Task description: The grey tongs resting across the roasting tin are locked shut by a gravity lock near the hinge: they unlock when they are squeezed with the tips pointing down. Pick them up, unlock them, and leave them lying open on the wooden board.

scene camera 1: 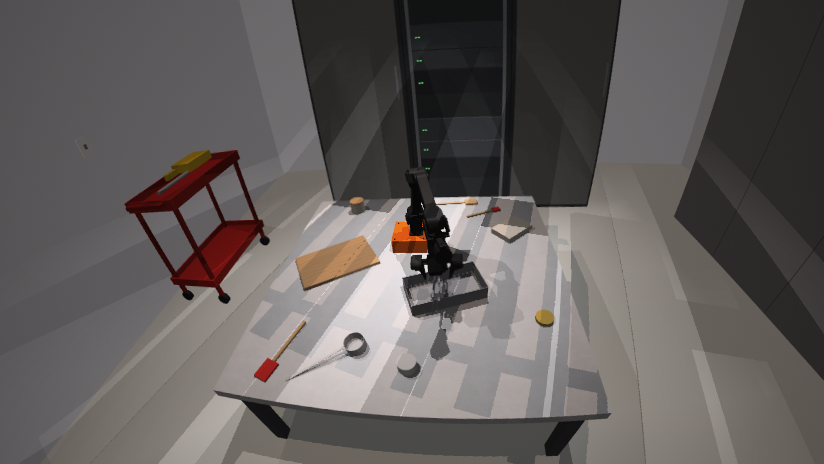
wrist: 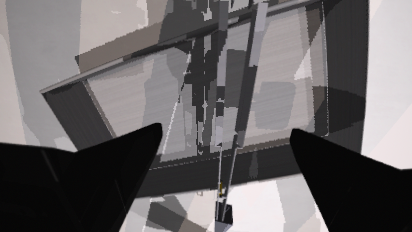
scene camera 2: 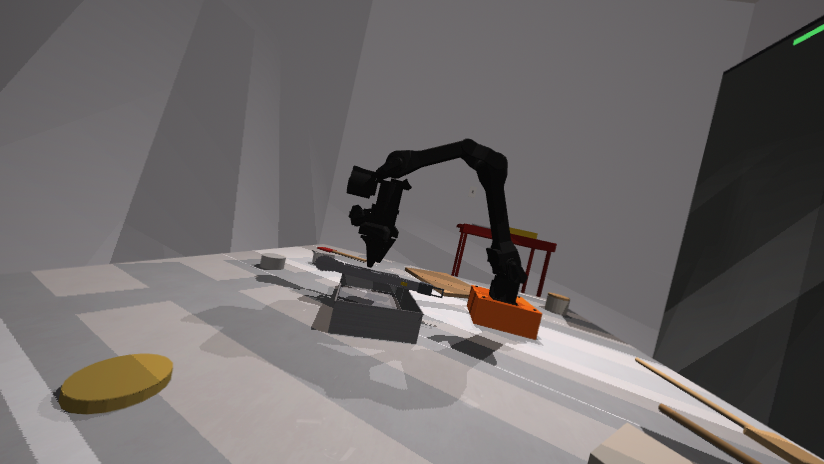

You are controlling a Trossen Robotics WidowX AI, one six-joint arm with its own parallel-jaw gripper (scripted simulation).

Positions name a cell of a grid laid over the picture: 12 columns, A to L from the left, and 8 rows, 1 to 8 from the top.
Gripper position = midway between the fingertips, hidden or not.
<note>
My gripper (scene camera 2: F5) is open and holds nothing. Also in view: a roasting tin (scene camera 2: F6) and a wooden board (scene camera 1: E5).
My gripper shows as well in scene camera 1 (scene camera 1: G5) and in the wrist view (wrist: G5). The roasting tin shows as well in scene camera 1 (scene camera 1: G5). The wooden board also shows in scene camera 2 (scene camera 2: G5).
</note>
